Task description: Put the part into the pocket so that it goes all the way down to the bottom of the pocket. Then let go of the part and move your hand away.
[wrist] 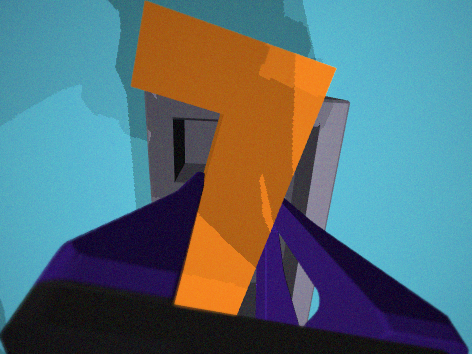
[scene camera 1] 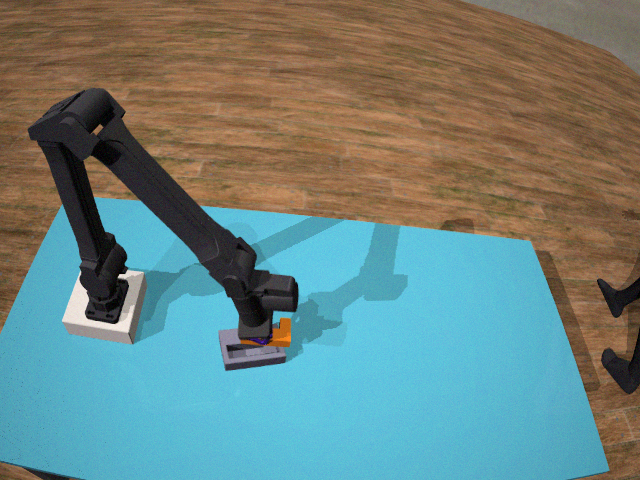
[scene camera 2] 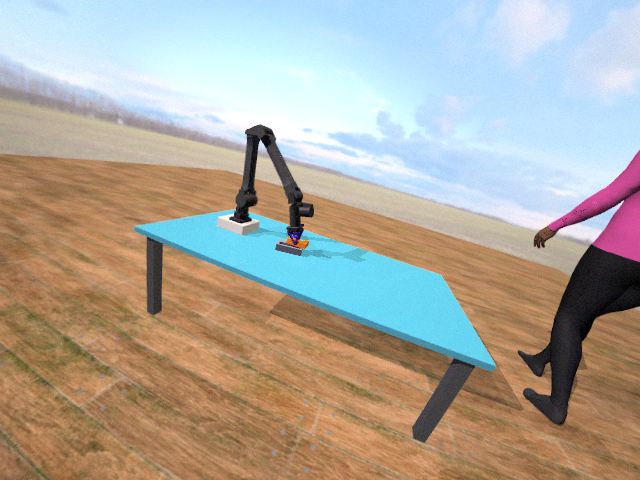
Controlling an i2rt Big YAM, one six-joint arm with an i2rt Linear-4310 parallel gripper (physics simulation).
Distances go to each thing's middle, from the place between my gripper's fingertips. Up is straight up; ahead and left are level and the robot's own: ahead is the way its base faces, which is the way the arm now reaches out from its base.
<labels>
The grey pocket block (scene camera 1: 235,355) lies 30 mm behind my hand, 10 mm to the right of it and 30 mm below it. Also, from my hand: orange L-shaped part (wrist: 268,98) (10 mm to the left, 10 mm above).
</labels>
